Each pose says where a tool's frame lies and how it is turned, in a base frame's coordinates. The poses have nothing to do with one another.
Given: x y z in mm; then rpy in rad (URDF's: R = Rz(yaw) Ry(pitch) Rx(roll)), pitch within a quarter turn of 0, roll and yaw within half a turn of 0.
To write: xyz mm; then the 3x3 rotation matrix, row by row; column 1 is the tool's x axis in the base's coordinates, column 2 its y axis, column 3 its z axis. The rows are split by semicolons. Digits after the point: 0 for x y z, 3 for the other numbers.
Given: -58 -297 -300 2.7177 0.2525 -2.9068
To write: -58 -297 -300; -0.942 -0.312 0.126; -0.225 0.863 0.453; -0.250 0.398 -0.883
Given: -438 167 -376 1.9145 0.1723 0.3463
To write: -438 167 -376; 0.927 0.266 0.265; 0.334 -0.262 -0.905; -0.171 0.928 -0.332
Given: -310 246 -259 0.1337 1.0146 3.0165
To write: -310 246 -259; -0.524 -0.236 -0.818; 0.066 -0.969 0.237; -0.849 0.070 0.523
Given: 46 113 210 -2.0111 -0.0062 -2.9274
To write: 46 113 210; -0.977 -0.096 0.190; -0.213 0.415 -0.885; 0.006 -0.905 -0.426
